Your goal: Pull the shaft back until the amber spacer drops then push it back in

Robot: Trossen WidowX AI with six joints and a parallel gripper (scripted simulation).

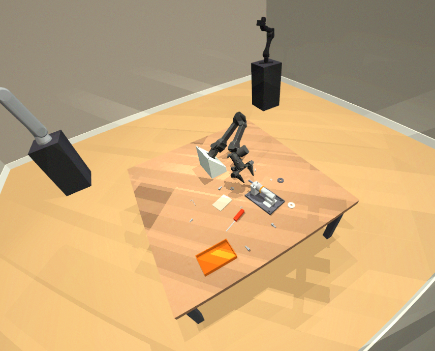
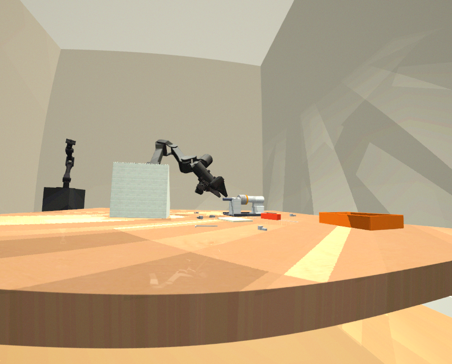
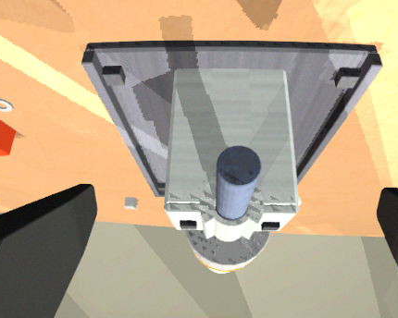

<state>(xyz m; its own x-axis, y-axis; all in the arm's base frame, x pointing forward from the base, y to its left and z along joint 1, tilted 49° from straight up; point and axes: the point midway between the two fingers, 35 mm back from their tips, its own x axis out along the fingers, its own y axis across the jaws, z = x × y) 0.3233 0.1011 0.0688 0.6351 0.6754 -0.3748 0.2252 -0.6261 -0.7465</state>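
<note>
The dark shaft is 8 cm ahead of my gripper tip, 2 cm to the left of it and 1 cm below it. The rest, counted from my gripper tip: beige card 1 cm ahead, 23 cm to the right, 9 cm below; black washer 7 cm ahead, 23 cm to the left, 9 cm below; amber spacer 12 cm ahead, 3 cm to the left, 1 cm below.
</note>
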